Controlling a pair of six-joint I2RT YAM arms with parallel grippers.
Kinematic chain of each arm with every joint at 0, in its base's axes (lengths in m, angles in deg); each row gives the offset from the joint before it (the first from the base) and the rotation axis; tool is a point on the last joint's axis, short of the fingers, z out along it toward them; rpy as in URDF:
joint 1: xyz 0 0 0.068 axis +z
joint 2: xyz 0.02 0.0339 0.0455 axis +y
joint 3: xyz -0.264 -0.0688 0 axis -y
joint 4: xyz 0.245 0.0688 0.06 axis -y
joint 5: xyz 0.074 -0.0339 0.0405 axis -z
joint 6: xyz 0.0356 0 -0.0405 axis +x
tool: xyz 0 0 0 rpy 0 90 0
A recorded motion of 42 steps. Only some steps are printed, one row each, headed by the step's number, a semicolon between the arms.
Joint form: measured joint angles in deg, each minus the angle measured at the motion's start. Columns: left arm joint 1, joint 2, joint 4, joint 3, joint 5, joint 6; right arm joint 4, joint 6, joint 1, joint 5, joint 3, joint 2.
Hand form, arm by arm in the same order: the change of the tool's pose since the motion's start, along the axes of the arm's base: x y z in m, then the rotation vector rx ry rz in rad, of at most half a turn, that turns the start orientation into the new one. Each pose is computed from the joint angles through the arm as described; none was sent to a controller.
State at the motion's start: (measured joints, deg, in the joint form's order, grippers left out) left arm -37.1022 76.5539 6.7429 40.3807 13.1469 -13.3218; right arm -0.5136 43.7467 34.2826 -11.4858 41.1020 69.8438
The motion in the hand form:
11: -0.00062 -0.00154 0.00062 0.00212 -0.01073 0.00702; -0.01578 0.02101 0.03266 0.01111 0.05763 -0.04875
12: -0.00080 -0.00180 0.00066 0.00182 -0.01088 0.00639; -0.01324 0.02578 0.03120 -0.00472 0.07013 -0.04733
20: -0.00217 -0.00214 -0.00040 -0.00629 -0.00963 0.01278; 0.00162 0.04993 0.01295 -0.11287 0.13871 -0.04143
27: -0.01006 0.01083 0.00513 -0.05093 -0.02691 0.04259; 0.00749 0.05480 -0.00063 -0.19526 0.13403 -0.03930
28: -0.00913 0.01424 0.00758 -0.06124 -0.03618 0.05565; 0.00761 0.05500 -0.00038 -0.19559 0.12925 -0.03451
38: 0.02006 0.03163 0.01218 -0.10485 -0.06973 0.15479; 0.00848 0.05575 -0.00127 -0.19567 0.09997 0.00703
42: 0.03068 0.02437 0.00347 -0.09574 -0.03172 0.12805; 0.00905 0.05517 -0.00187 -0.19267 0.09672 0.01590
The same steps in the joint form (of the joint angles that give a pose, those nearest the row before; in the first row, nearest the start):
11: -0.44 0.00 0.42 0.00 -0.96 0.00; -9.86 6.88 6.51 6.82 7.32 -1.27
12: -0.50 0.00 0.44 0.00 -0.98 -0.02; -10.53 6.91 6.97 7.21 8.35 0.22
20: -0.77 -0.13 1.18 -0.50 -1.33 -0.70; -13.62 6.21 8.81 9.29 12.83 8.76
27: 0.39 -4.46 2.27 -3.26 -1.16 -2.25; -14.14 3.32 8.96 11.34 13.27 11.85
28: 1.09 -5.09 2.60 -3.41 -1.14 -2.43; -13.97 2.99 8.96 11.23 13.27 11.85
38: 7.52 -1.90 6.93 -1.46 0.00 -3.21; -12.28 0.55 8.79 9.79 12.76 11.93
42: 7.52 2.27 7.26 0.33 1.77 -3.21; -11.85 0.11 8.57 9.20 12.55 11.93

